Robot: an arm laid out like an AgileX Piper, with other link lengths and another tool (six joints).
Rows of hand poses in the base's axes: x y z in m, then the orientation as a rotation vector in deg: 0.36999, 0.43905, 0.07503, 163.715, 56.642, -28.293; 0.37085, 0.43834, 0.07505, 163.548, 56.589, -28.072; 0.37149, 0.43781, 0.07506, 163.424, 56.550, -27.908; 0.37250, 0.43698, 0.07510, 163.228, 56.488, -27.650; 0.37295, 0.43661, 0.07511, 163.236, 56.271, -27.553; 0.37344, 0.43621, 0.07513, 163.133, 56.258, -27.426; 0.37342, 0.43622, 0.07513, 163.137, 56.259, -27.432; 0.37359, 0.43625, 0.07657, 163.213, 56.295, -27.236; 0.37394, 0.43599, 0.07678, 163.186, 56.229, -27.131; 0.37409, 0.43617, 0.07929, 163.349, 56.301, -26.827; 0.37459, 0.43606, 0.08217, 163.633, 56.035, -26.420; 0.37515, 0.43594, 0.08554, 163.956, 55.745, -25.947; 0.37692, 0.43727, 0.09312, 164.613, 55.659, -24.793; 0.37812, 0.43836, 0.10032, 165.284, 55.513, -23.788; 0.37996, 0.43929, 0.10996, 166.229, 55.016, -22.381; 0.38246, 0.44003, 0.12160, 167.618, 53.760, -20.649; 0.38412, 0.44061, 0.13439, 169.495, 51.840, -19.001; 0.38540, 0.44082, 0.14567, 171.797, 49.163, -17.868; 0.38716, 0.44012, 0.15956, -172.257, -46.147, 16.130; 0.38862, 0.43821, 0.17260, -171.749, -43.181, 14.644; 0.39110, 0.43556, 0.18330, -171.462, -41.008, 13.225
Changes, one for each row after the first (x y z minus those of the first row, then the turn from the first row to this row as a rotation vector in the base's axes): 0.00086, -0.00071, 0.00002, -0.153, -0.184, 0.041; 0.00150, -0.00124, 0.00003, -0.266, -0.320, 0.072; 0.00251, -0.00207, 0.00007, -0.444, -0.536, 0.121; 0.00296, -0.00244, 0.00008, -0.517, -0.626, 0.001; 0.00345, -0.00284, 0.00010, -0.604, -0.731, 0.037; 0.00343, -0.00283, 0.00010, -0.600, -0.726, 0.036; 0.00360, -0.00280, 0.00154, -0.506, -0.836, 0.039; 0.00395, -0.00306, 0.00175, -0.548, -0.919, 0.017; 0.00410, -0.00288, 0.00426, -0.356, -1.079, 0.014; 0.00460, -0.00299, 0.00714, -0.184, -1.326, -0.216; 0.00516, -0.00311, 0.01051, 0.020, -1.612, -0.471; 0.00693, -0.00178, 0.01809, 0.652, -2.249, -0.697; 0.00813, -0.00069, 0.02529, 1.268, -2.787, -0.969; 0.00997, 0.00024, 0.03493, 2.031, -3.569, -1.516; 0.01247, 0.00098, 0.04657, 2.941, -4.550, -2.626; 0.01413, 0.00156, 0.05936, 4.058, -5.431, -4.274; 0.01541, 0.00177, 0.07064, 5.269, -5.949, -6.497; 0.01717, 0.00107, 0.08453, 6.616, -6.694, -8.594; 0.01863, -0.00084, 0.09757, 7.924, -7.229, -10.527; 0.02111, -0.00349, 0.10827, 8.867, -7.866, -11.952
